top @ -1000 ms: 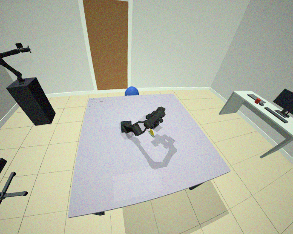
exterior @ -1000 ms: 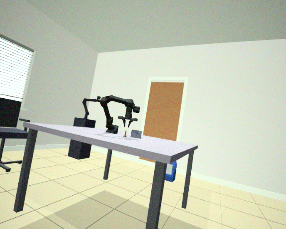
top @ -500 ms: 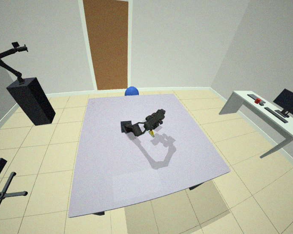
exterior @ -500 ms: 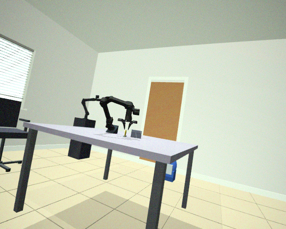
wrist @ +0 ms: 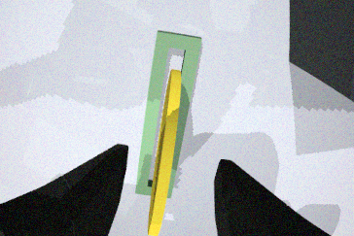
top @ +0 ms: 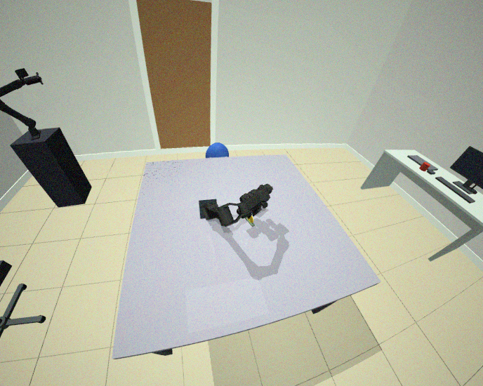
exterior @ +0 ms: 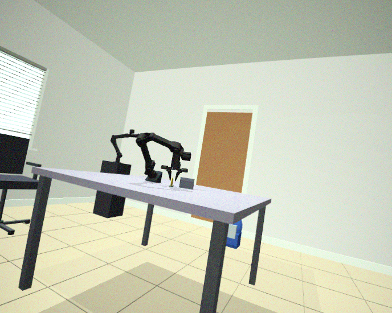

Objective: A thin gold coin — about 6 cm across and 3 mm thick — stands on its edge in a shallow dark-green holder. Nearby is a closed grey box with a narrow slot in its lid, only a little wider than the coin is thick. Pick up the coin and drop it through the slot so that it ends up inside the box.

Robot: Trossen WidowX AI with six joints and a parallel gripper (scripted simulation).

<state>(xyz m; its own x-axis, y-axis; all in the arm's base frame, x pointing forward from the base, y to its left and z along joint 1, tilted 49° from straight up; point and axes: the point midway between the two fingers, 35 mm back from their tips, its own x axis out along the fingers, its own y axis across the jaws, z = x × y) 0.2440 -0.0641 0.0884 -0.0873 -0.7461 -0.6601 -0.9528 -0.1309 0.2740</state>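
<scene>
Now: gripper tip 1 cm above the gold coin.
</scene>
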